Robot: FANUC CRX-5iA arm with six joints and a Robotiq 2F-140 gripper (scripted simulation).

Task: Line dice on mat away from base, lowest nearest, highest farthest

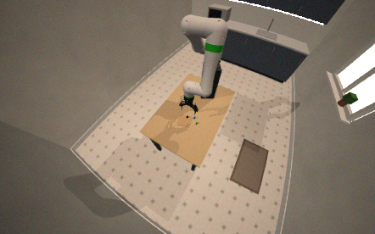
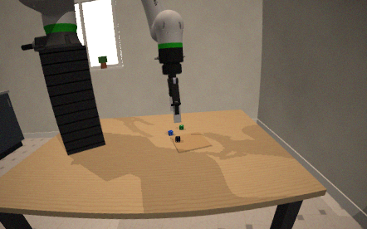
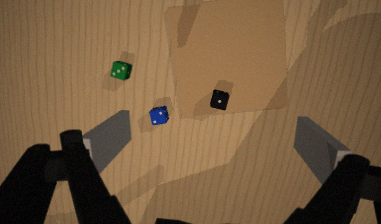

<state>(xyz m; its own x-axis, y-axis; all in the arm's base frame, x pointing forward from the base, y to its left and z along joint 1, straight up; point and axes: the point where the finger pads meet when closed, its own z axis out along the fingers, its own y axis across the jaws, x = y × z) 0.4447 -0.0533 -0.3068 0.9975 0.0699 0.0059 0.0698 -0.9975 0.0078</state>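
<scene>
Right now my hand is 12 cm above the blue die, 7 cm to the right of it and 3 cm past it. Also, from my hand: black die: 11 cm below, 1 cm to the right; green die: 12 cm to the left, 12 cm below, 3 cm ahead; tan mat: 13 cm below, 5 cm ahead, 2 cm to the right.
</scene>
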